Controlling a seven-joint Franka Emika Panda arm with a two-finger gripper.
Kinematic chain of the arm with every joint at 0, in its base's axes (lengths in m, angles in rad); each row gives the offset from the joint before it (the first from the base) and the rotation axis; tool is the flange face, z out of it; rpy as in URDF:
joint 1: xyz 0 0 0.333 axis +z
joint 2: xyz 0 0 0 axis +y
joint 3: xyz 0 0 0.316 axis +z
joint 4: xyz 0.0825 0 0 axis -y
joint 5: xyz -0.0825 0 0.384 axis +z
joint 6: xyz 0 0 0 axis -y
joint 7: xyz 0.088 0 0 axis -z
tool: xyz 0 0 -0.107 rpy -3.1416 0 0
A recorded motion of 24 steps. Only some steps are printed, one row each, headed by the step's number.
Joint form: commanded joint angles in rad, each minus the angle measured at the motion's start. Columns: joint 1, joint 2, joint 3, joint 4, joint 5, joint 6, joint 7.
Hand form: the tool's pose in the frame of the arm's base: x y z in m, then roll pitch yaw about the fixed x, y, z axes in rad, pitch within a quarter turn. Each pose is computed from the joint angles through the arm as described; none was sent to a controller.
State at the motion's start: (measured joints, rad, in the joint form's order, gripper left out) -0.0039 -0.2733 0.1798 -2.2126 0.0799 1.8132 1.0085
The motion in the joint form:
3: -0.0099 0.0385 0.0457 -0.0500 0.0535 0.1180 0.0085
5: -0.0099 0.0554 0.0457 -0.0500 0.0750 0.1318 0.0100
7: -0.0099 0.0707 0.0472 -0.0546 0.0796 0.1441 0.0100
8: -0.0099 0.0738 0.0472 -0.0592 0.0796 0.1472 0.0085
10: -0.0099 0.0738 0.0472 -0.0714 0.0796 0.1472 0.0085
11: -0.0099 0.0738 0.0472 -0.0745 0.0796 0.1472 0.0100
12: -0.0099 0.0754 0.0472 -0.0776 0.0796 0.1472 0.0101
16: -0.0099 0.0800 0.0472 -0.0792 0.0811 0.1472 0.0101
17: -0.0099 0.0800 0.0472 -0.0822 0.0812 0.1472 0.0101
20: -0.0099 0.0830 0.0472 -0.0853 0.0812 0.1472 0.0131
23: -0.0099 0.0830 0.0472 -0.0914 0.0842 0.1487 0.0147
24: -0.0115 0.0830 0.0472 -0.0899 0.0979 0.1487 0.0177
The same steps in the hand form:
3: 0.4530 0.1100 0.4464 3.0896 0.1113 -0.8703
5: 0.4563 0.1115 0.4399 3.0977 0.1317 -0.8816
7: 0.4581 0.1123 0.4317 3.0941 0.1406 -0.8841
8: 0.4577 0.1120 0.4285 3.0905 0.1431 -0.8836
10: 0.4550 0.1112 0.4230 3.0795 0.1487 -0.8858
11: 0.4543 0.1110 0.4216 3.0765 0.1500 -0.8878
12: 0.4537 0.1108 0.4195 3.0725 0.1525 -0.8887
16: 0.4537 0.1107 0.4167 3.0681 0.1573 -0.8902
17: 0.4530 0.1105 0.4154 3.0654 0.1587 -0.8908
20: 0.4525 0.1103 0.4127 3.0598 0.1618 -0.8948
23: 0.4513 0.1101 0.4101 3.0565 0.1659 -0.8988
24: 0.4517 0.1104 0.4108 3.0629 0.1753 -0.9094

